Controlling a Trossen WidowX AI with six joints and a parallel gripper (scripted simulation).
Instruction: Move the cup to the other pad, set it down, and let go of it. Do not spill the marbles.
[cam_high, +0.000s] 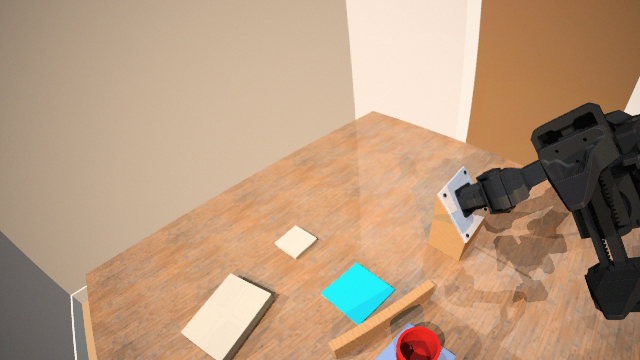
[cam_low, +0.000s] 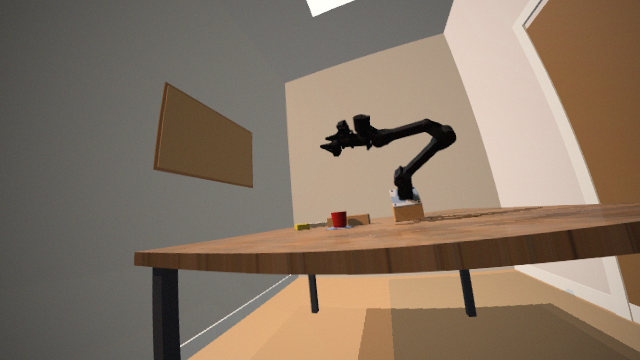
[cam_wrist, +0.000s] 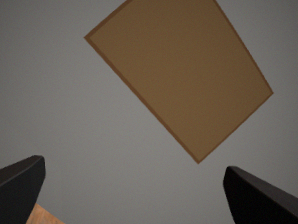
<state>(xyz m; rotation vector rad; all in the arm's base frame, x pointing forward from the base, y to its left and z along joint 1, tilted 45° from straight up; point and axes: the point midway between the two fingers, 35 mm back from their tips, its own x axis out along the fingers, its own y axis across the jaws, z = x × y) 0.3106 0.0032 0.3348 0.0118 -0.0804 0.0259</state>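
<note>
My gripper tip is 100 mm to the left of the cup and 360 mm above it. The rest, counted from my gripper tip: light blue pad (100 mm to the right, 410 mm below); wooden bar (10 mm behind, 190 mm to the right, 380 mm below); blue marble (90 mm to the right, 380 mm below).
</note>
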